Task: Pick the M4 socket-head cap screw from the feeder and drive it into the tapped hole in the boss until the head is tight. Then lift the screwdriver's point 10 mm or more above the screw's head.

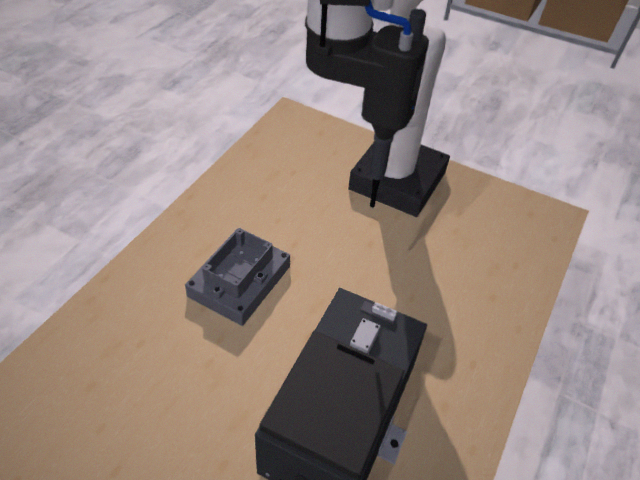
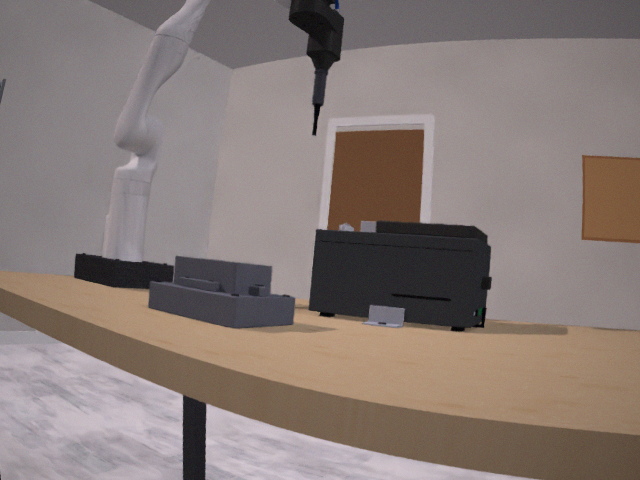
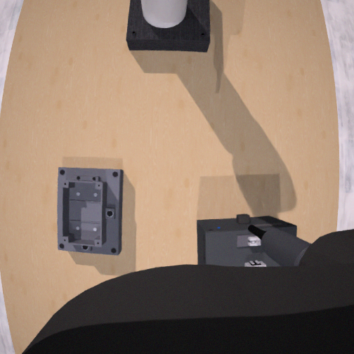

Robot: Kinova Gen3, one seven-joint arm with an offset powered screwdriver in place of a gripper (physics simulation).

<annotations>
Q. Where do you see a grey base plate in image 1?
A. At 227, 306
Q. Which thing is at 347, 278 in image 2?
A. A dark feeder.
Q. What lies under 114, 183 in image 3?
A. A grey base plate.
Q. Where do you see a dark feeder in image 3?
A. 217, 246
</annotations>
